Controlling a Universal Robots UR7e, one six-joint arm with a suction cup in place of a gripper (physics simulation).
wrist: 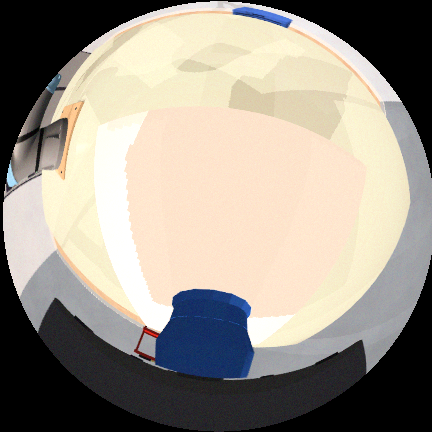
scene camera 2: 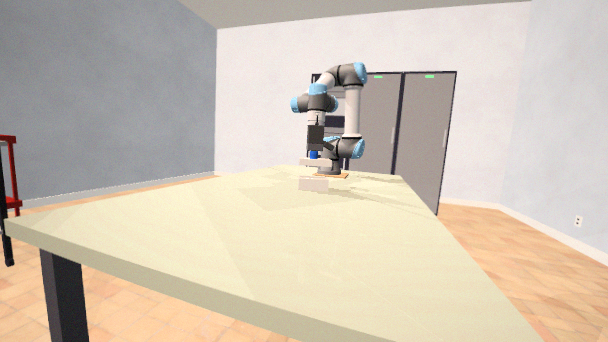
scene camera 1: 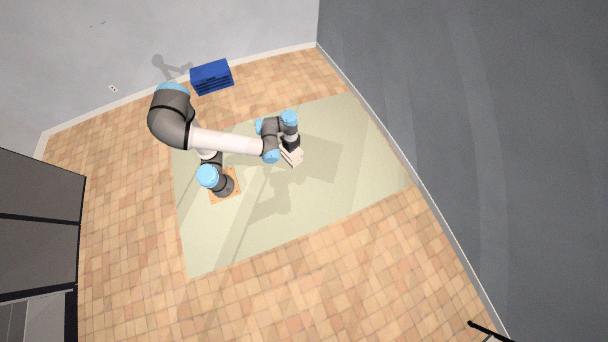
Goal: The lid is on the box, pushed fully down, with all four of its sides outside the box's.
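Where they show: hand, tool point: [wrist: 213, 290] [scene camera 2: 313, 161]; arm's base, link origin: [wrist: 58, 142] [scene camera 2: 328, 173] [scene camera 1: 223, 186].
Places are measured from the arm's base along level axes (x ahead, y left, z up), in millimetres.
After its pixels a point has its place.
The off-white lid [scene camera 1: 290, 154] @(z 121, x 459, y 56 mm) [scene camera 2: 320, 162] @(z 110, x 501, y 133 mm) [wrist: 240, 210] hangs roughly level from my gripper's blue suction cup [scene camera 2: 314, 155] [wrist: 212, 297]; in scene camera 1 the cup's tip is hidden. The lid fills much of the wrist view. The off-white box [scene camera 1: 296, 164] @(z 19, x 488, y 30 mm) [scene camera 2: 313, 184] @(z 17, x 508, y 112 mm) stands on the table [scene camera 1: 320, 210] @(z -8, x 560, y -286 mm) [scene camera 2: 240, 250] @(z -8, x 1057, y 210 mm) below the lid. In scene camera 2 a gap shows between the lid's lower edge and the box's top, and the two roughly line up from left to right. The lid hides the box in the wrist view.
The arm's base stands on an orange plate [scene camera 1: 236, 192] @(z -1, x 80, y -59 mm) [scene camera 2: 344, 175] @(z 0, x 3, y 103 mm) [wrist: 73, 130] @(z -7, x 88, y 55 mm) beyond the box in scene camera 2. A blue chest [scene camera 1: 211, 76] [wrist: 262, 16] stands on the floor near the wall. Tall grey cabinets [scene camera 1: 40, 195] [scene camera 2: 422, 125] stand behind the arm.
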